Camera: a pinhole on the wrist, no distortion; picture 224 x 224 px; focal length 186.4 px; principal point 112.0 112.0 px. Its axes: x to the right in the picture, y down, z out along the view. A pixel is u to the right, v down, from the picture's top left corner.
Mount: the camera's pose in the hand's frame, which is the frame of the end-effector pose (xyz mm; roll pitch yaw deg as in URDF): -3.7 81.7 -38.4 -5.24 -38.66 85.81
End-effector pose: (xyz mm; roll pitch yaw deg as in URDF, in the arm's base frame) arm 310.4 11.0 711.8 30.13 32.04 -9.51
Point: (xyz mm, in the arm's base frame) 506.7 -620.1 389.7
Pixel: outside the picture
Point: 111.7 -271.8 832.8
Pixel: 47 170
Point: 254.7 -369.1 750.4
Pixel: 52 87
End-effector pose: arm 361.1 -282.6 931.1 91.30 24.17 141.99
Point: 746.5 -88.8 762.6
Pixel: 123 120
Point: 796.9 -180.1 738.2
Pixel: 96 144
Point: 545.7 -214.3 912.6
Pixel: 125 148
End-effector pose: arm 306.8 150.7 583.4 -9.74 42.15 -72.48
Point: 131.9 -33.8 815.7
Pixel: 61 111
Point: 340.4 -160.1 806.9
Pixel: 152 52
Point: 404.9 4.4 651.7
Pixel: 199 8
